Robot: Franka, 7 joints.
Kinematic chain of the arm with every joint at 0, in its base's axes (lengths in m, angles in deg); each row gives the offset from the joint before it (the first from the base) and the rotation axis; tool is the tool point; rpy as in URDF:
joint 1: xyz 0 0 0.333 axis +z
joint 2: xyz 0 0 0 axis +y
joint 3: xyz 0 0 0.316 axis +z
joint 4: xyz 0.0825 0 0 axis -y
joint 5: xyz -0.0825 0 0.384 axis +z
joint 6: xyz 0 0 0 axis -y
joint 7: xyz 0.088 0 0 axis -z
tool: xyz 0 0 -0.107 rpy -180 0 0
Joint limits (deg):
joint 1: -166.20..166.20
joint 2: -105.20..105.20
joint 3: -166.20..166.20
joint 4: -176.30..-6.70
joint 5: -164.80..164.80
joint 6: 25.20..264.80
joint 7: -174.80..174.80
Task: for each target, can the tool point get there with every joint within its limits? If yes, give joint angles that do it. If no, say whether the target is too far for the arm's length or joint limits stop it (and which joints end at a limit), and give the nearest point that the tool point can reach.
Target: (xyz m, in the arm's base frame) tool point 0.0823 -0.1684 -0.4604
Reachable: no: joint limits stop it (at a limit: joint 2) | nearest point 0.0894 -0.1828 -0.3547 | short by 0.107 m
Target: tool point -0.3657 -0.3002 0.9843
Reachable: yes | joints -5.24 -55.16 -41.31 -69.56 14.57 183.59 122.66
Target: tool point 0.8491 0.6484 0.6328
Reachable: no: too far | nearest point 0.6565 0.5013 0.5648 | short by 0.252 m
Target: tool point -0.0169 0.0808 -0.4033
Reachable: no: joint limits stop it (at a limit: joint 2) | nearest point -0.0221 0.1056 -0.3310 | short by 0.077 m
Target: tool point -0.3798 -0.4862 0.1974
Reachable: yes | joints 100.58 -72.52 131.37 -88.98 -63.75 70.71 -132.78
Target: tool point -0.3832 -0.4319 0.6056
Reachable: yes | joints -15.87 -13.31 -100.69 -89.42 -45.41 85.00 -40.36
